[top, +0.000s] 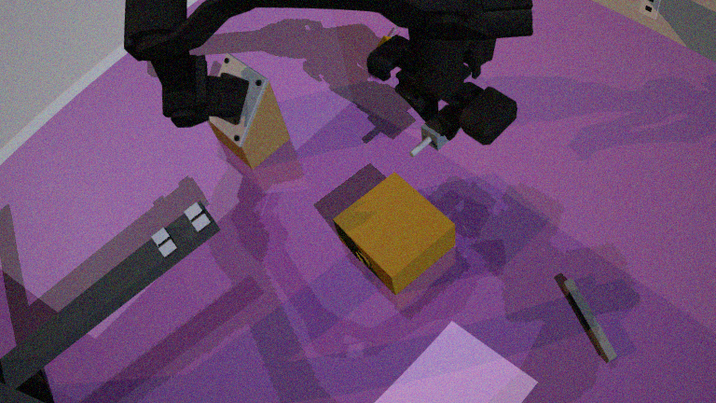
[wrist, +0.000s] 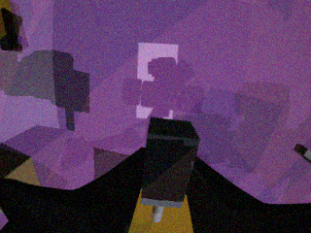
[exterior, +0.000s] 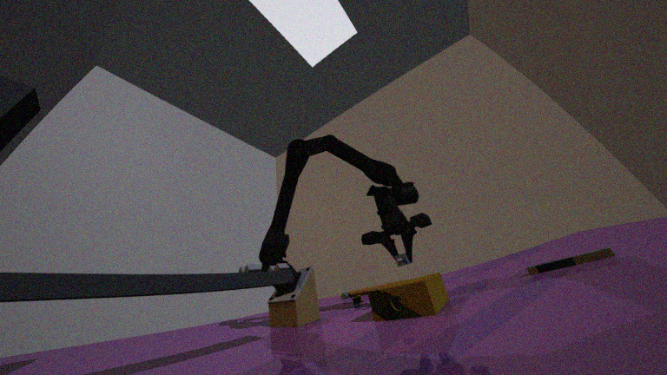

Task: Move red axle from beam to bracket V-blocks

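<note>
Now: gripper tip 12 cm to the left of the orange beam, 6 cm above it and 1 cm short of it. The rest, counted from my gripper tip: grey bar (28 cm ahead, 9 cm to the right, 8 cm below); yellow hand tool (22 cm behind, 16 cm to the left, 8 cm below).
</note>
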